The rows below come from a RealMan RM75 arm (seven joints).
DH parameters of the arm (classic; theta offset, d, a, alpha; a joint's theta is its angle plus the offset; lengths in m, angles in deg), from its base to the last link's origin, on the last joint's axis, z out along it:
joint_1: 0 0.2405 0 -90
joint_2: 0 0 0 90
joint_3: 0 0.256 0 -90
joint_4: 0 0 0 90
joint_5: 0 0.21 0 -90
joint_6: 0 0 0 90
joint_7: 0 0.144 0 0
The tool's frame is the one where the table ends.
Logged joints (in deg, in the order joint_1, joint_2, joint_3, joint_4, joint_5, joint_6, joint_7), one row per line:
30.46 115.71 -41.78 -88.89 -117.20 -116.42 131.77
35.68 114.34 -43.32 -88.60 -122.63 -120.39 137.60
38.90 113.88 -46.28 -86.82 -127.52 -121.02 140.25
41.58 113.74 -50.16 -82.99 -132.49 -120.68 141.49
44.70 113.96 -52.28 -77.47 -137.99 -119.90 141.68
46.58 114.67 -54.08 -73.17 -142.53 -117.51 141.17
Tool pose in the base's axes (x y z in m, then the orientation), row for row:
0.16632 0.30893 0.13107 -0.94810 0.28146 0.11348 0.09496
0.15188 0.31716 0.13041 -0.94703 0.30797 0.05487 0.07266
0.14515 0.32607 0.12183 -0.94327 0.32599 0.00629 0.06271
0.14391 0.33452 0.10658 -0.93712 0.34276 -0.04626 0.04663
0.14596 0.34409 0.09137 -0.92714 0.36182 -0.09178 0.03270
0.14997 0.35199 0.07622 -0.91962 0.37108 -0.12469 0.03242
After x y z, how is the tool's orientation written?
As a quaternion, x y z w.
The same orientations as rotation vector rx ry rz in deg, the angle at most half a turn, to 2 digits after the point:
-161.05 47.81 19.28
-163.00 53.01 9.44
-163.33 56.45 1.09
-163.85 59.93 -8.09
-163.50 63.81 -16.19
-162.20 65.45 -21.99

